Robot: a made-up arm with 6 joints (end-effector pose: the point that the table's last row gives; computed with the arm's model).
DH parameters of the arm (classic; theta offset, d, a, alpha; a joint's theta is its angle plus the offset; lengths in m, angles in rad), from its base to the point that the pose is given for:
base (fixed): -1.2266 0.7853 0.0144 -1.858
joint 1: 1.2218 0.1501 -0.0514 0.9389
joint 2: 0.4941 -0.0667 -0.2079 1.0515
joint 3: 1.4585 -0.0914 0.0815 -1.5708
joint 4: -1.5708 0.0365 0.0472 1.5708
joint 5: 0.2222 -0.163 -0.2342 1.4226
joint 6: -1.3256 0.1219 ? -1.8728
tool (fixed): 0.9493 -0.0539 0 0
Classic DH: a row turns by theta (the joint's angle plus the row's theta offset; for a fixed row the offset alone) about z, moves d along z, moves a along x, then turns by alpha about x.
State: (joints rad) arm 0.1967 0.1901 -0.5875 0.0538 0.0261 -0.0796
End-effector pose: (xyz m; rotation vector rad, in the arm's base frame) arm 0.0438 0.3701 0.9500 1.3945 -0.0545 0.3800
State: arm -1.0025 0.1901 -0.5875 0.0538 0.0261 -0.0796
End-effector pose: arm -0.0672 0.2978 0.5138 0.2412 0.0682 0.8092
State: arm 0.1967 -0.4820 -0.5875 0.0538 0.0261 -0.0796
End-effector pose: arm 0.0613 0.4117 0.7873 0.8899 0.3543 0.1416
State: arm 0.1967 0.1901 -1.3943 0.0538 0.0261 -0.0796
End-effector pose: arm -0.0575 0.3504 1.0190 1.5067 0.7560 0.0490
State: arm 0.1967 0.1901 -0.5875 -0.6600 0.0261 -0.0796
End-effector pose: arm 0.1761 0.3578 0.8599 0.9926 -0.1880 -0.2311
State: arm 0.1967 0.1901 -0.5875 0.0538 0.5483 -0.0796
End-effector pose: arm -0.0142 0.2838 0.8130 0.9405 0.1209 0.6282
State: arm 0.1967 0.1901 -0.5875 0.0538 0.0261 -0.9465
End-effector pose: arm 0.0609 0.2209 0.9289 1.9224 0.3190 1.0072
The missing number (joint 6, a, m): -0.1731
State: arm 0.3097 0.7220 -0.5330 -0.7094 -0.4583 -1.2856
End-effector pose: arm 0.1417 0.0936 0.9863 2.4068 -0.9116 0.8041
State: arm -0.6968 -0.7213 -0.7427 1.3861 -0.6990 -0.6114
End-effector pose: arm 0.0143 0.4236 0.7433 1.7625 1.0114 0.1315
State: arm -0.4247 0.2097 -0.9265 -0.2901 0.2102 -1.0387
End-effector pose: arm -0.0302 0.2171 0.7726 1.2192 0.7941 0.5990
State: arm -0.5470 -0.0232 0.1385 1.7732 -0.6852 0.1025
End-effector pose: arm -0.2254 0.1928 0.9233 1.1123 1.0897 1.5294
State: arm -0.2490 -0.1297 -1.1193 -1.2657 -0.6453 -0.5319
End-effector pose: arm 0.2011 0.2690 0.6814 0.4684 -0.4284 -0.3738
